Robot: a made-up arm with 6 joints.
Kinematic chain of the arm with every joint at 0, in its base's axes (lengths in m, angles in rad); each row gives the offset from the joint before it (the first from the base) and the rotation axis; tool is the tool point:
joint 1: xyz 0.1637 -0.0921 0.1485 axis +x
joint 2: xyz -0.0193 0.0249 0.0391 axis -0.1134 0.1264 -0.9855
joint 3: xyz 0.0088 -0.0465 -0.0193 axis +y
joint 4: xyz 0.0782 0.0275 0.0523 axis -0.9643 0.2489 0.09
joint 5: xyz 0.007 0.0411 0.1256 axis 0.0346 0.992 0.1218
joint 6: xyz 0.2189 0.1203 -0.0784 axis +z
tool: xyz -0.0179 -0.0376 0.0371
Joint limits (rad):
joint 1: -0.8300..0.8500
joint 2: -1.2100..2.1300
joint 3: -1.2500..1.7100
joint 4: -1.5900..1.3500
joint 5: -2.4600..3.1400
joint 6: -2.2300..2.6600
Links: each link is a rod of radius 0.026 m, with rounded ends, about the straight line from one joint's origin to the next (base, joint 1, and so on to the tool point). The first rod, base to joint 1, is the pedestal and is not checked.
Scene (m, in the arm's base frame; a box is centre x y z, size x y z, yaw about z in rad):
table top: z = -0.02
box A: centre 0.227 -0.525 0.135 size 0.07 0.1 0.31 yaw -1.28
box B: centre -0.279 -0.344 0.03 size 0.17 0.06 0.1 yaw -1
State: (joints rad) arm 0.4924 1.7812 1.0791 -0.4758 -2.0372 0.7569
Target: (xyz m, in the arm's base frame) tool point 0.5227 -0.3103 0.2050
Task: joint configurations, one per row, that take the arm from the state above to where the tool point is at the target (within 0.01 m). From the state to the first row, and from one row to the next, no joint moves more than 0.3 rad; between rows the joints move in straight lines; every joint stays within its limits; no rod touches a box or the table.
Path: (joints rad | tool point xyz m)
1: 0.2539 1.8119 1.0362 -0.3362 -2.0421 0.8572 | 0.0768 -0.4825 0.3023
2: 0.0155 1.8425 0.9933 -0.1965 -2.0470 0.9576 | 0.1162 -0.4456 0.3875
3: -0.2230 1.8732 0.9504 -0.0569 -2.0519 1.0579 | 0.1567 -0.3875 0.4592
4: -0.4615 1.9039 0.9075 0.0828 -2.0568 1.1583 | 0.1975 -0.3142 0.5117
5: -0.2530 1.6490 0.9265 0.1054 -2.0058 1.1179 | 0.2872 -0.3846 0.4292
6: -0.0444 1.3942 0.9456 0.1281 -1.9548 1.0776 | 0.3762 -0.4049 0.3356
7: 0.1641 1.1393 0.9646 0.1507 -1.9038 1.0372 | 0.4572 -0.3762 0.2542
8: 0.3726 0.8845 0.9837 0.1734 -1.8528 0.9969 | 0.5227 -0.3103 0.2050

